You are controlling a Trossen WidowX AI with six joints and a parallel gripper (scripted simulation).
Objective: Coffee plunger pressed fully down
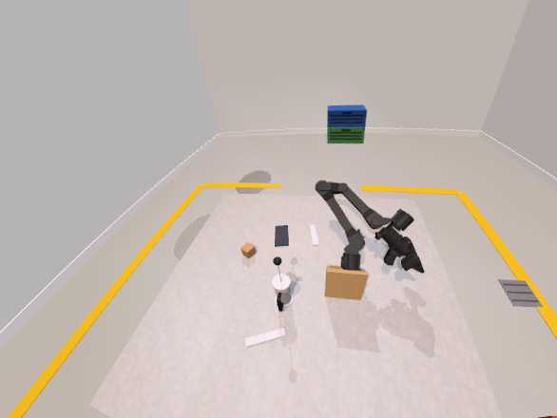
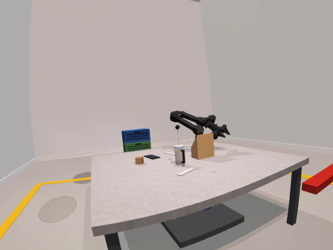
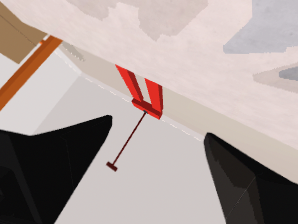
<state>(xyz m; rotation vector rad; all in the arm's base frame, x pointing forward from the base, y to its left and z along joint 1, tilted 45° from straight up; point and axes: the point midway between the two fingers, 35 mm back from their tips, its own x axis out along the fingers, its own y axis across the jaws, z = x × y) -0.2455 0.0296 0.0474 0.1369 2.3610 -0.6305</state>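
My gripper tip is 54 cm short of the coffee press and 9 cm to the right of it. Round my gripper tip: orange cube 74 cm ahead, 16 cm to the right, 10 cm below.
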